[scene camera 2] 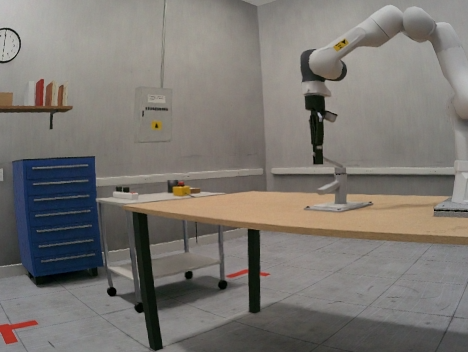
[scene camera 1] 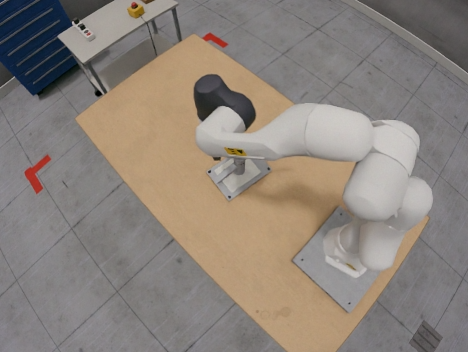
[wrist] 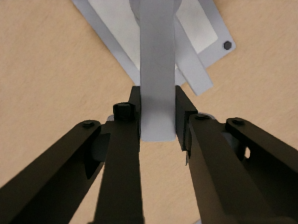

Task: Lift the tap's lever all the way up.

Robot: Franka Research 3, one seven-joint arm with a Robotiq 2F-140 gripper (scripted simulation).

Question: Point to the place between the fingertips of the gripper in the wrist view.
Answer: At 155, 99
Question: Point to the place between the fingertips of the gripper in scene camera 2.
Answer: At 318, 164
